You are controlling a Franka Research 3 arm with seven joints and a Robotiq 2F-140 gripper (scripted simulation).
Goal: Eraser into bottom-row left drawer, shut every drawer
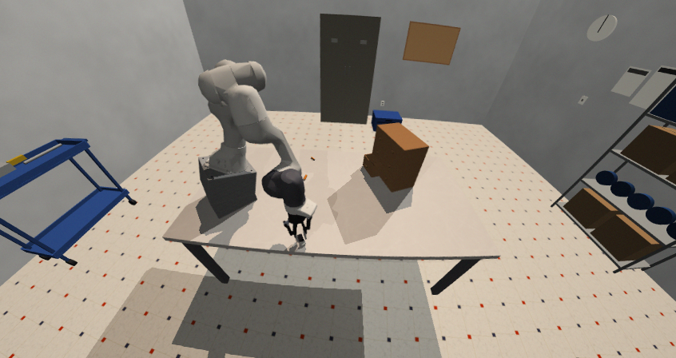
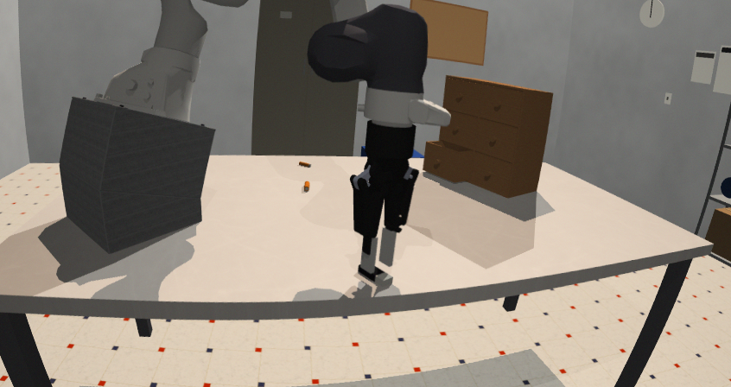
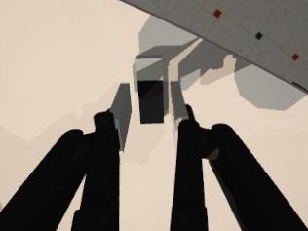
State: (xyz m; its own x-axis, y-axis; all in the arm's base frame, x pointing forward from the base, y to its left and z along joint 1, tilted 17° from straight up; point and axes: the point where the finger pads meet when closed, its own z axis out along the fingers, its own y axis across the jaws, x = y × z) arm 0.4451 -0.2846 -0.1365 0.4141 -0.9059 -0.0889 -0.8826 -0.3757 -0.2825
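The eraser is 50 mm below my hand.
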